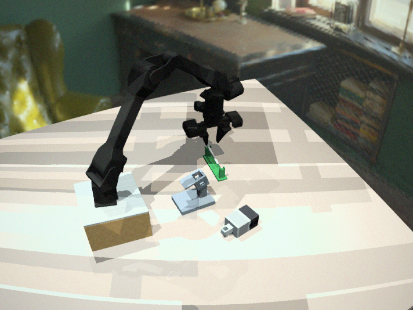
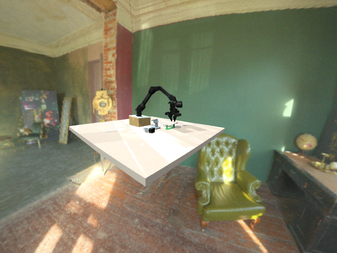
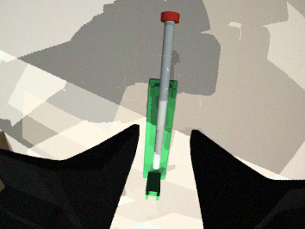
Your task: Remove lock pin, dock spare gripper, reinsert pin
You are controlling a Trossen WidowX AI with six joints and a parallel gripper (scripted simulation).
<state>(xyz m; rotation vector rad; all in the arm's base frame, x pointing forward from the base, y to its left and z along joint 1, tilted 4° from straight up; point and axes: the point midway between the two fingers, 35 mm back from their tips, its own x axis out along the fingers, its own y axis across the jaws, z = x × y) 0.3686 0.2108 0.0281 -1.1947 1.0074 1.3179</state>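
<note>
The green rack lies 50 mm below my gripper tip and 40 mm to the right of it. Round my gripper tip: spare gripper: 320 mm to the right, 50 mm below, 10 mm behind; grey mount: 170 mm to the right, 100 mm behind, 20 mm below.
</note>
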